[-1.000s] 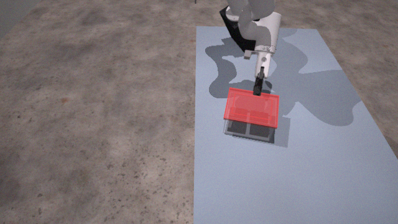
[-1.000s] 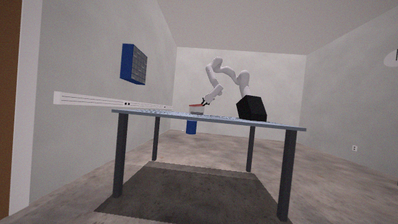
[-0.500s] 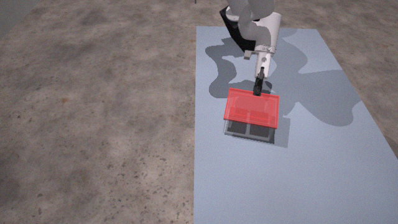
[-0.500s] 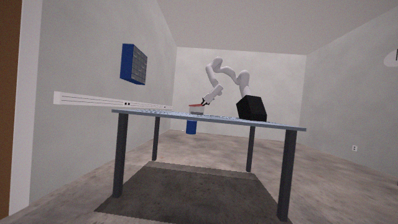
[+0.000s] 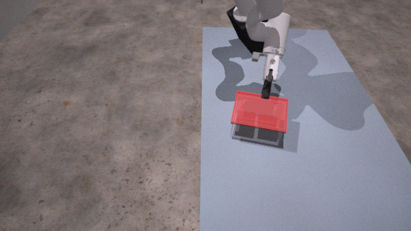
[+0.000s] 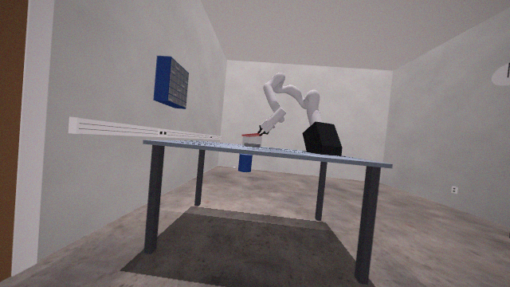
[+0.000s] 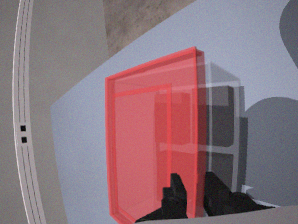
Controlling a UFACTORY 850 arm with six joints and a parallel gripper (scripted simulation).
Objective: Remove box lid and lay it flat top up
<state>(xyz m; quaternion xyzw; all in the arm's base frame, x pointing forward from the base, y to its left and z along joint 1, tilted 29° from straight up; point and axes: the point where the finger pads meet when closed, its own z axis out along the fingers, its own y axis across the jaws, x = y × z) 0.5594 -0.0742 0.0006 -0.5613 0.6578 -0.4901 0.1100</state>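
My gripper is now 70 mm short of the red translucent lid, 40 mm to the left of it and 20 mm above it. Also, from my hand: grey box 60 mm ahead, 40 mm to the right, 80 mm below.
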